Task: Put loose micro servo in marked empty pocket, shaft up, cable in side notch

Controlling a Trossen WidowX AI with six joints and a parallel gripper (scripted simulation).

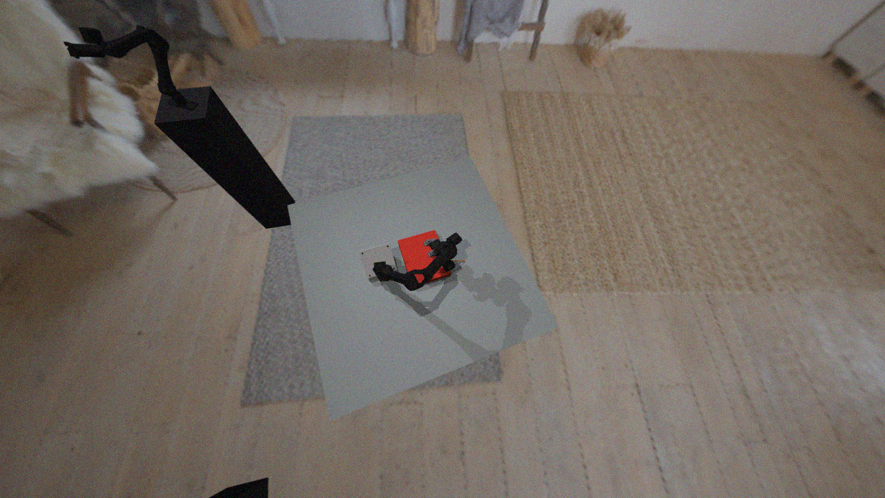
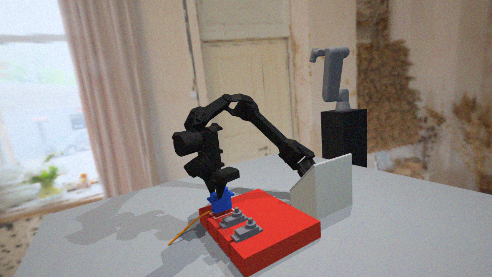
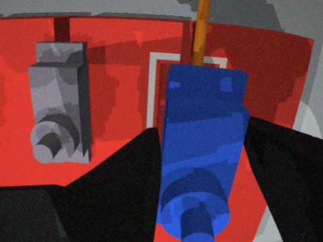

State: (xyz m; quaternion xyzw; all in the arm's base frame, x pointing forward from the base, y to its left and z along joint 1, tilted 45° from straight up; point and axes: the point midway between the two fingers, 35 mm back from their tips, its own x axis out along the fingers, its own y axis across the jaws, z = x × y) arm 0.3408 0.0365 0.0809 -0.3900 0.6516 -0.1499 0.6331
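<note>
The red deck lies 13 cm behind my gripper tip, 6 cm to the left of it and 8 cm below it.
</note>
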